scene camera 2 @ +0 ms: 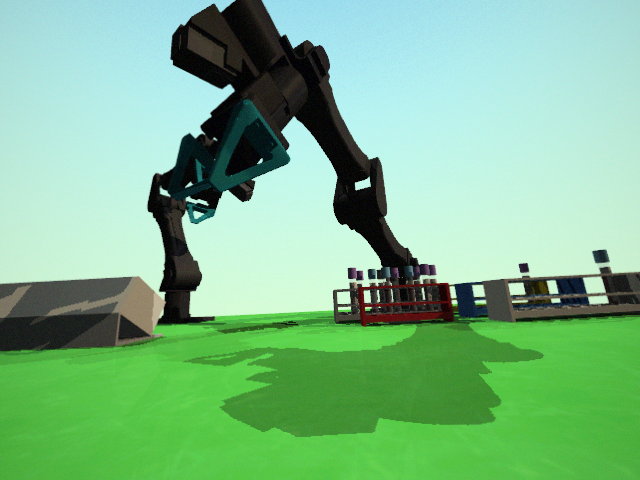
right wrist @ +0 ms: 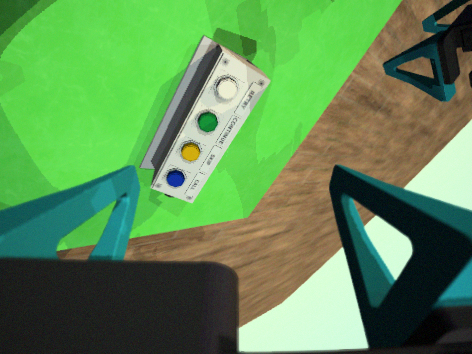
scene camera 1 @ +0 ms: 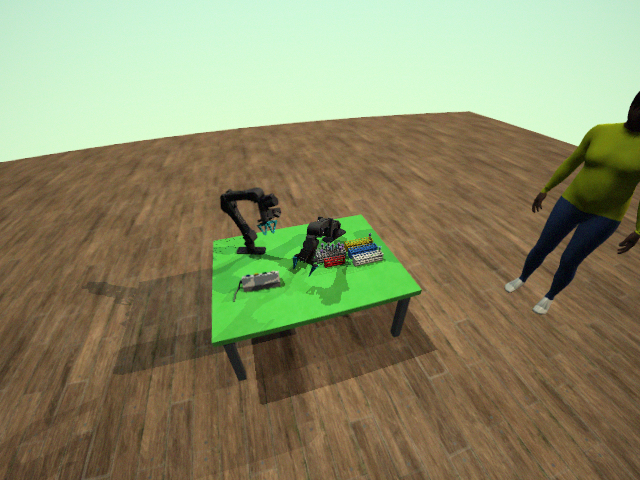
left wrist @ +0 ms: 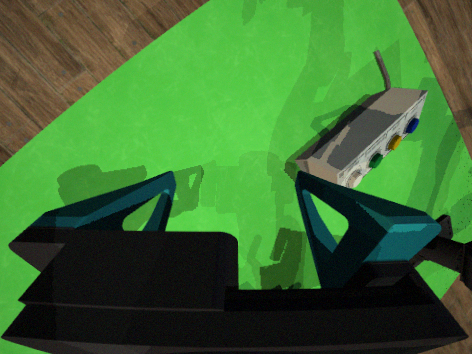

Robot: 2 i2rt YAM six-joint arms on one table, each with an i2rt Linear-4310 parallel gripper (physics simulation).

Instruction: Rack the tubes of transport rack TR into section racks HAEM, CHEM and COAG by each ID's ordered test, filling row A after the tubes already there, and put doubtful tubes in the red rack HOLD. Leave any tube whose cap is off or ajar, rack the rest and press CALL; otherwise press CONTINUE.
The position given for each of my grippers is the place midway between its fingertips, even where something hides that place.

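Note:
I see a grey button box point(scene camera 2: 102, 312), and the right wrist view shows the grey button box point(right wrist: 219, 89) too, as the left wrist view shows the grey button box point(left wrist: 350, 150). My left gripper point(scene camera 2: 190, 193) is open and holds nothing. The right wrist view also shows my left gripper point(right wrist: 404, 46), and in the left wrist view I see my left gripper point(left wrist: 235, 177). My right gripper point(scene camera 2: 197, 206) is open as well and holds nothing; the right wrist view also shows my right gripper point(right wrist: 234, 176).

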